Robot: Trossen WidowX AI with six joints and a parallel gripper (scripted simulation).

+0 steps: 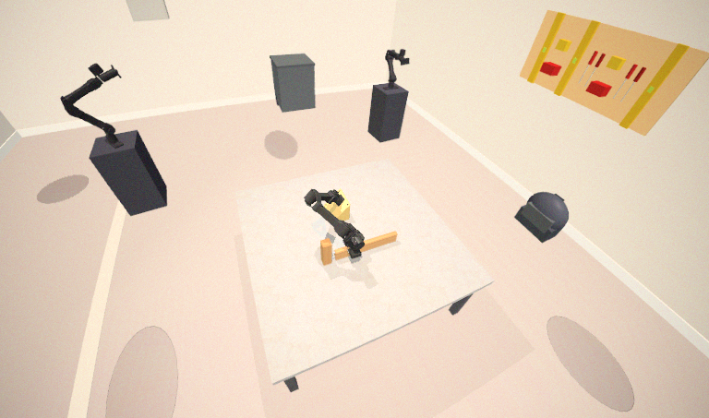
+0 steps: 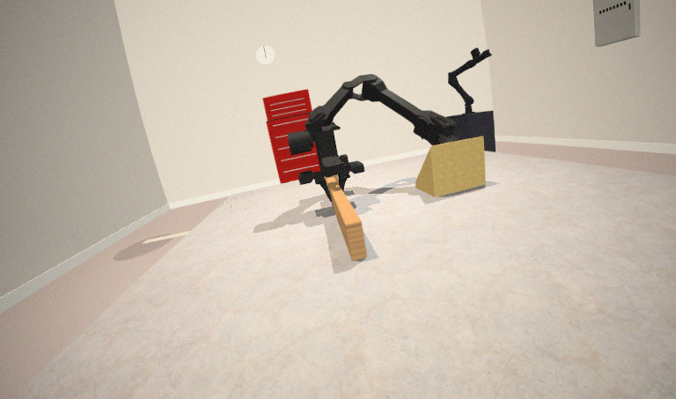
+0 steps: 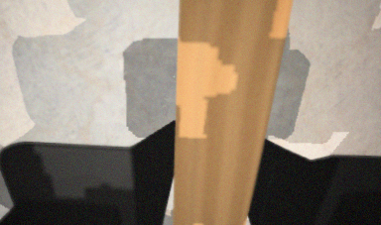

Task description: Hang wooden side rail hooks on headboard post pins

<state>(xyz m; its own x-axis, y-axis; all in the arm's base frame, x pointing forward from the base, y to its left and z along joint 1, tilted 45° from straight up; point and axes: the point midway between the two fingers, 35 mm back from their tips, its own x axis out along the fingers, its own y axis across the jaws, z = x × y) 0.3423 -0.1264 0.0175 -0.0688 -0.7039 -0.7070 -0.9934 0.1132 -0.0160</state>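
Right now my gripper tip is 14 cm to the left of the headboard post, 6 cm below it and 2 cm past it.
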